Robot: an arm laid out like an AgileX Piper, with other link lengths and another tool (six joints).
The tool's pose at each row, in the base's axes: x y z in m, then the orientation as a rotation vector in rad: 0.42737 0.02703 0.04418 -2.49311 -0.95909 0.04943; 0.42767 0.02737 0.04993 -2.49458 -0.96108 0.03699; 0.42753 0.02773 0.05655 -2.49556 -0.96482 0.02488; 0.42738 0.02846 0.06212 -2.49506 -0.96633 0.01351; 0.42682 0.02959 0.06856 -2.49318 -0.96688 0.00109; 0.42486 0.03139 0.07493 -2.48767 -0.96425 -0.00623; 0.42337 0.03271 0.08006 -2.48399 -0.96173 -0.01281; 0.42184 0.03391 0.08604 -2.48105 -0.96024 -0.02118; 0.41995 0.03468 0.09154 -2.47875 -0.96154 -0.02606; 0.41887 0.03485 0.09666 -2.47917 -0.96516 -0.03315; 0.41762 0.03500 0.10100 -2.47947 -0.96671 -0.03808; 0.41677 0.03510 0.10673 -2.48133 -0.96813 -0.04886; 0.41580 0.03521 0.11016 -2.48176 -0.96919 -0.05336
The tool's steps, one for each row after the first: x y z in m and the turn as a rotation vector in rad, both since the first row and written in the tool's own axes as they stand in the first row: 0.00119 -0.00253 -0.00504 -0.00490 0.00734 -0.00302; 0.00218 -0.00574 -0.01077 -0.00983 0.01407 -0.00725; 0.00326 -0.00873 -0.01540 -0.01265 0.02131 -0.01030; 0.00439 -0.01261 -0.02056 -0.01427 0.02988 -0.01328; 0.00490 -0.01777 -0.02512 -0.01047 0.03696 -0.01430; 0.00528 -0.02179 -0.02886 -0.00815 0.04302 -0.01476; 0.00568 -0.02613 -0.03340 -0.00728 0.04978 -0.01601; 0.00546 -0.03020 -0.03761 -0.00690 0.05327 -0.01832; 0.00542 -0.03322 -0.04189 -0.01019 0.05680 -0.02178; 0.00513 -0.03598 -0.04545 -0.01222 0.05953 -0.02355; 0.00530 -0.03907 -0.05035 -0.01717 0.06570 -0.02580; 0.00508 -0.04124 -0.05317 -0.01907 0.06823 -0.02714
